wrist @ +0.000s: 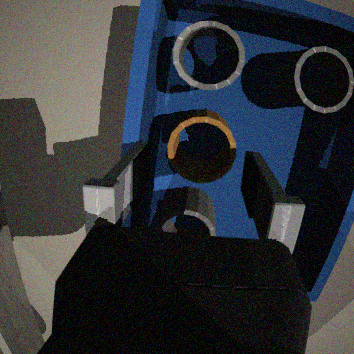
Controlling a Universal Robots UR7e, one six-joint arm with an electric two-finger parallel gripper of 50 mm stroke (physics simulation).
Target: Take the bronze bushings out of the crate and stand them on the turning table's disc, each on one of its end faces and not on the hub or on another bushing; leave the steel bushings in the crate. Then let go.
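Frame: origin at the arm's base, x down, y back, z left, level; metres.
Where they show: gripper, fingertip midpoint: (196, 165).
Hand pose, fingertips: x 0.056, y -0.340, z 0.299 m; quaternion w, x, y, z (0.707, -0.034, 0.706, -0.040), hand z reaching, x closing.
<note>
Things, the pixels of their top centre, and the offset from my fingertips. "pt": a spot on its surface instead.
- bronze bushing at its top centre: (201, 150) dx +0.008, dy -0.007, dz -0.001 m
- blue crate at a spot on its surface: (136, 90) pt dx +0.001, dy -0.034, dz +0.038 m
- third steel bushing at its top centre: (184, 236) dx +0.008, dy +0.050, dz -0.002 m
The bronze bushing (202, 120) stands upright in the blue crate (136, 90), its rim partly lit and its near side dark. My gripper (196, 165) is open and empty, seen over the crate with one finger to each side of the bronze bushing. How far the fingertips are above or below its rim is hard to tell. One steel bushing (209, 23) stands beyond it, another steel bushing (324, 49) stands at the upper right, and a third steel bushing (201, 199) is nearer, partly hidden by the gripper body. The turning table's disc cannot be made out in this view.
The crate's left wall runs close beside my left finger, and its right wall (334, 255) slants down at the lower right. Dark shadows fall inside the crate and on the surface to its left. A curved grey shape (15, 295) shows at the lower left edge.
</note>
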